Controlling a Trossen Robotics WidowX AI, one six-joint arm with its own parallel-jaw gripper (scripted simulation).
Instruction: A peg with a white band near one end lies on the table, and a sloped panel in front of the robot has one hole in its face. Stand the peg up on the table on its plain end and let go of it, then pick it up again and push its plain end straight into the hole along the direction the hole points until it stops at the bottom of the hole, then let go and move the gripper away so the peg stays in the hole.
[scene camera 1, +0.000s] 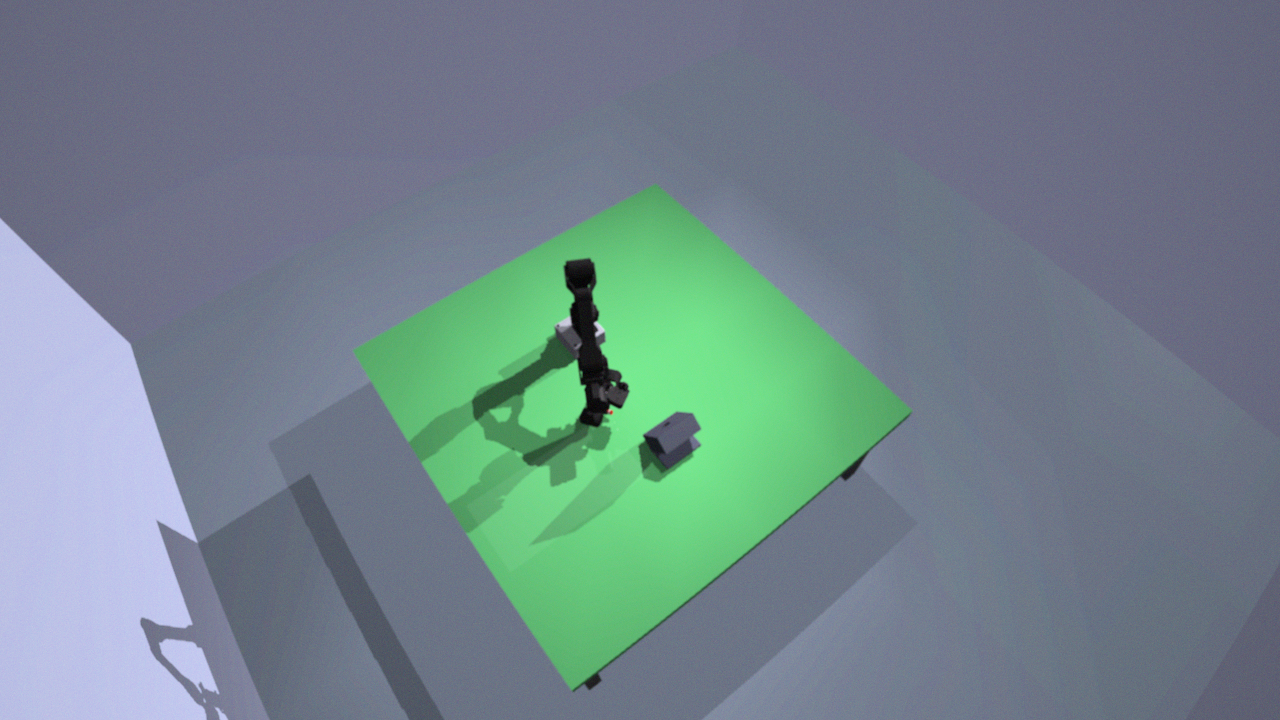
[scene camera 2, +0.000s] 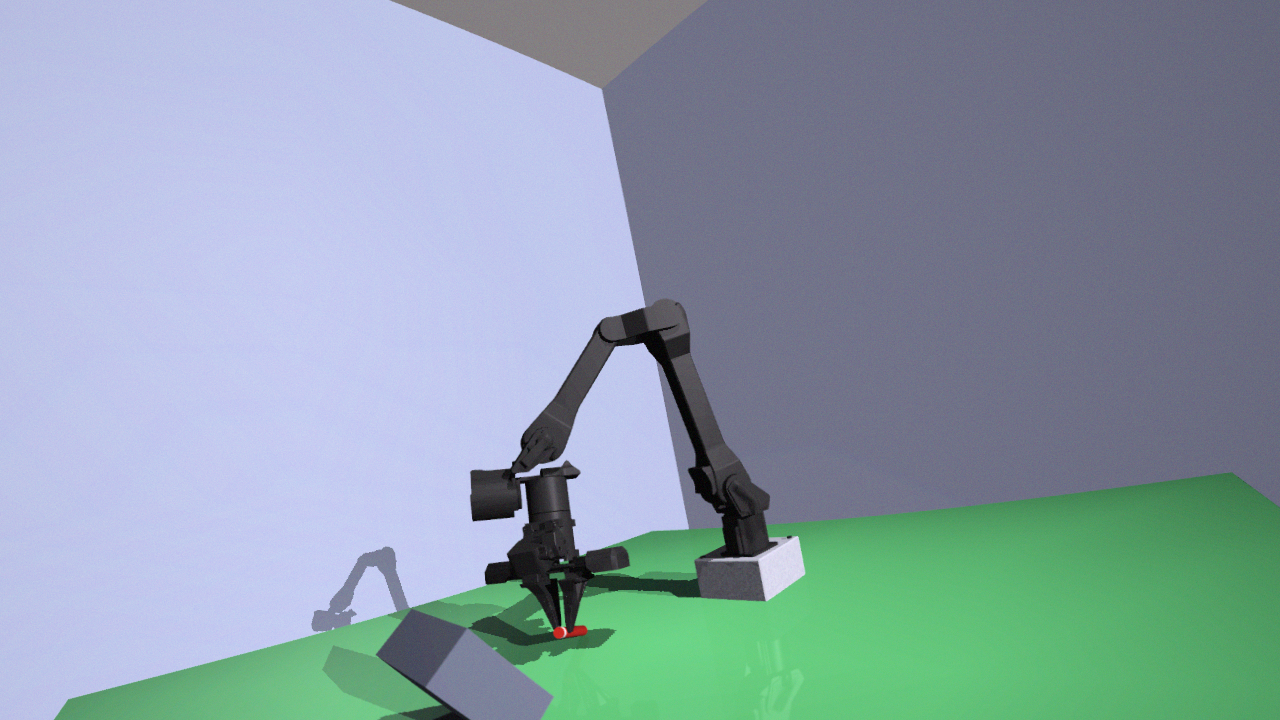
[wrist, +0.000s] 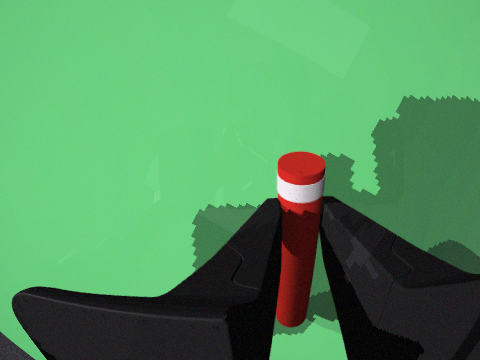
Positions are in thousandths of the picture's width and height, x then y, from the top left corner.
Labels:
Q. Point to the gripper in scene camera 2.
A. At 441, 878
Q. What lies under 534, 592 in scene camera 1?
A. A grey sloped panel.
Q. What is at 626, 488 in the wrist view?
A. A red peg.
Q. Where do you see the gripper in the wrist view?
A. At 624, 585

